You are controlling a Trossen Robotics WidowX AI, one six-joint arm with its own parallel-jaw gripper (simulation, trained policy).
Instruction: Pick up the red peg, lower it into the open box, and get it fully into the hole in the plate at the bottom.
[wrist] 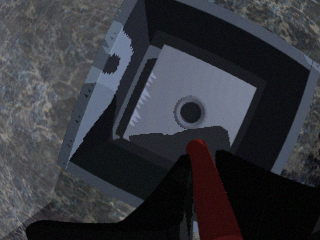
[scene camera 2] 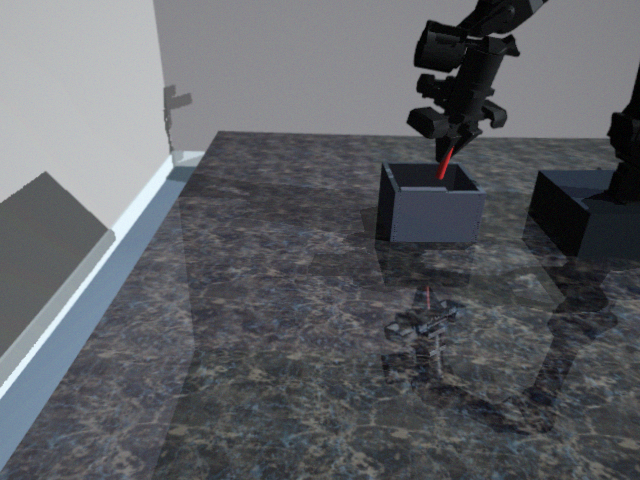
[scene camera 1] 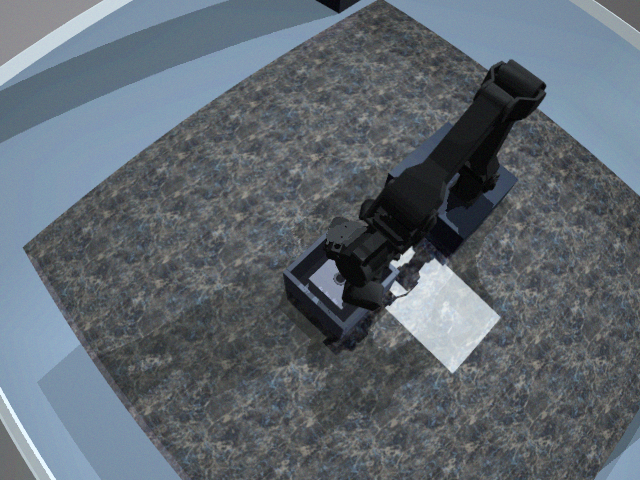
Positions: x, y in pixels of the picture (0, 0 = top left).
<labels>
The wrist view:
my gripper: 202, 160
dark box: 94, 149
light grey plate: 221, 100
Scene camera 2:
my gripper: 441, 161
dark box: 454, 215
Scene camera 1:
my gripper: 354, 267
light grey plate: 324, 282
</labels>
